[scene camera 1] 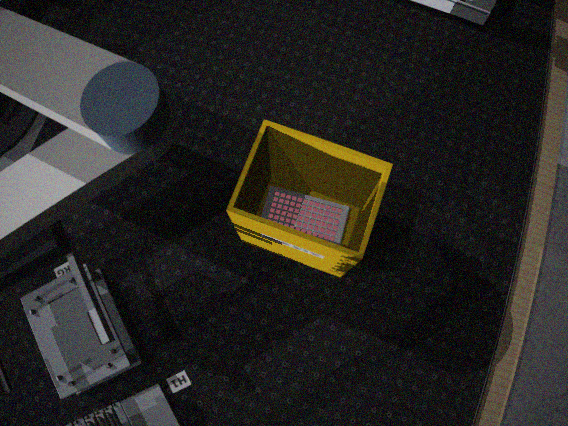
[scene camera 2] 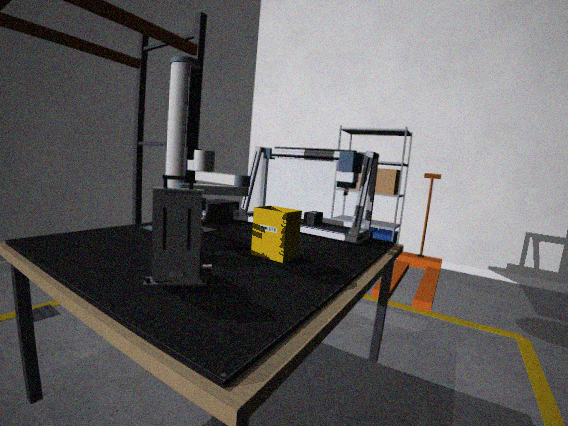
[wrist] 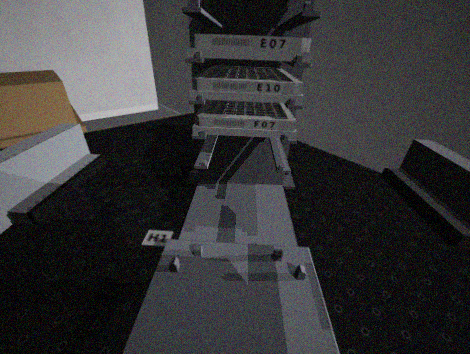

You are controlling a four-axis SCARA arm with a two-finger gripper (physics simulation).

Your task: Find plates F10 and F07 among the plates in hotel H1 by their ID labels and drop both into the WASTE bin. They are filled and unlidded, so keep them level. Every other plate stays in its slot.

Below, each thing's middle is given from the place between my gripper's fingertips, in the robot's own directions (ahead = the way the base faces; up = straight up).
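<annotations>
The plate F10 (scene camera 1: 326, 220) is 150 mm below my hand, 310 mm to the left of it and 220 mm ahead of it.
</annotations>
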